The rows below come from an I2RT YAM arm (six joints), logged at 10 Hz.
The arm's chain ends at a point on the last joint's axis. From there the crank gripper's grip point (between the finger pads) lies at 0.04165 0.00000 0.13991 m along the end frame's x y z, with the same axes.
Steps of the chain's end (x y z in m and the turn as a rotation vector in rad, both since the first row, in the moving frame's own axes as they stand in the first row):
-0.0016 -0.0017 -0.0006 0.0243 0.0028 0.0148
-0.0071 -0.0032 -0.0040 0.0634 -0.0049 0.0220
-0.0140 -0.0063 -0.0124 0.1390 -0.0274 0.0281
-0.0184 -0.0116 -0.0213 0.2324 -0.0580 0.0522
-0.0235 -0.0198 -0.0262 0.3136 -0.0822 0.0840
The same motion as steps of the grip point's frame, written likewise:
-0.0012 -0.0045 -0.0008 0.0243 0.0028 0.0148
-0.0077 -0.0112 -0.0040 0.0634 -0.0049 0.0220
-0.0176 -0.0246 -0.0126 0.1390 -0.0274 0.0281
-0.0257 -0.0421 -0.0227 0.2324 -0.0580 0.0522
-0.0332 -0.0604 -0.0296 0.3136 -0.0822 0.0840

